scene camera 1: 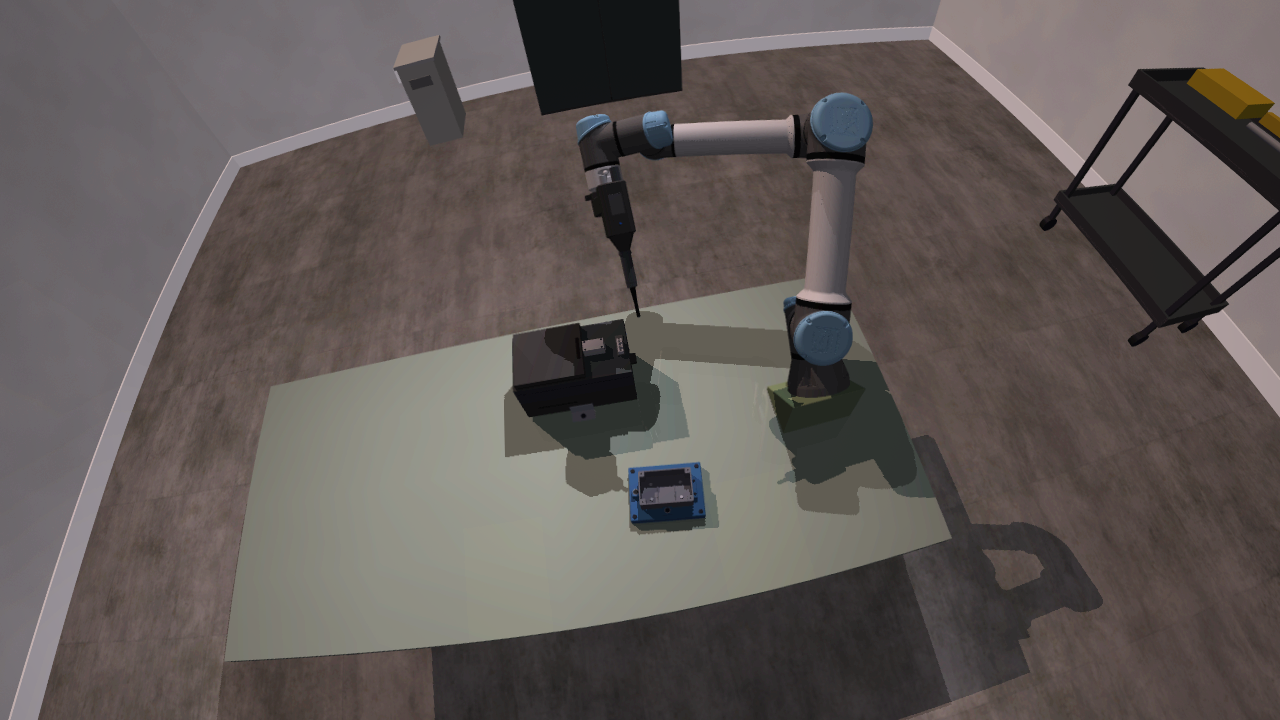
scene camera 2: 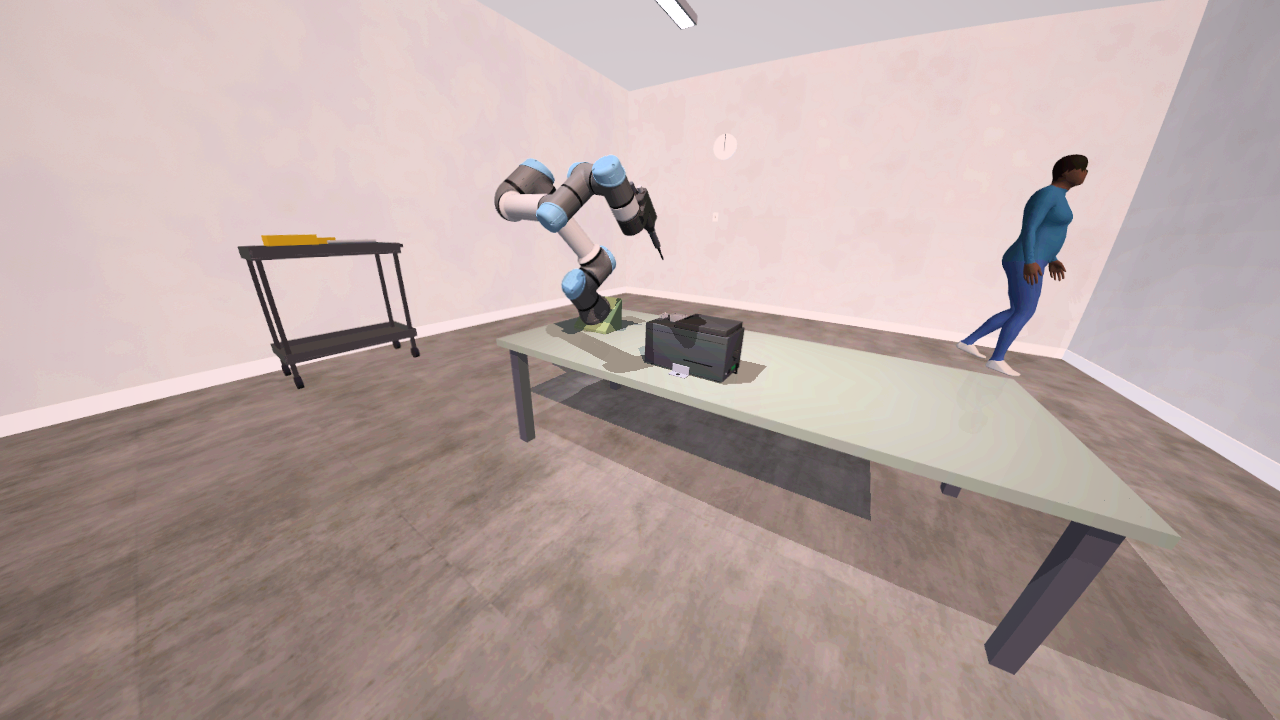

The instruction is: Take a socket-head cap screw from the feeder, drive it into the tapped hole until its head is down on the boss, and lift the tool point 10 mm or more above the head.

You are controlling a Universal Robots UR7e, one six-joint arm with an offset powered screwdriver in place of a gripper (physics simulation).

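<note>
My screwdriver [scene camera 1: 638, 315] [scene camera 2: 662, 258] points down at a slant, its tip in the air above the level of the feeder's top. Whether a screw is on the tip is too small to tell. The dark box-shaped screw feeder [scene camera 1: 547, 358] [scene camera 2: 691, 347] stands on the table [scene camera 1: 384, 537] [scene camera 2: 895, 394]. A grey housing [scene camera 1: 665, 494] on a blue base plate [scene camera 1: 666, 517] lies on the table in scene camera 1, well apart from the tip. The housing does not show in scene camera 2. The tapped hole and the screws cannot be made out.
The arm's green mount [scene camera 1: 819, 411] [scene camera 2: 601, 324] stands on the table. A dark cart [scene camera 1: 1141, 241] [scene camera 2: 344, 342] with a yellow box [scene camera 1: 1230, 92] [scene camera 2: 290, 240] stands away from the table. A grey cabinet [scene camera 1: 435, 98] stands near the wall. A person [scene camera 2: 1038, 241] is beyond the table in scene camera 2.
</note>
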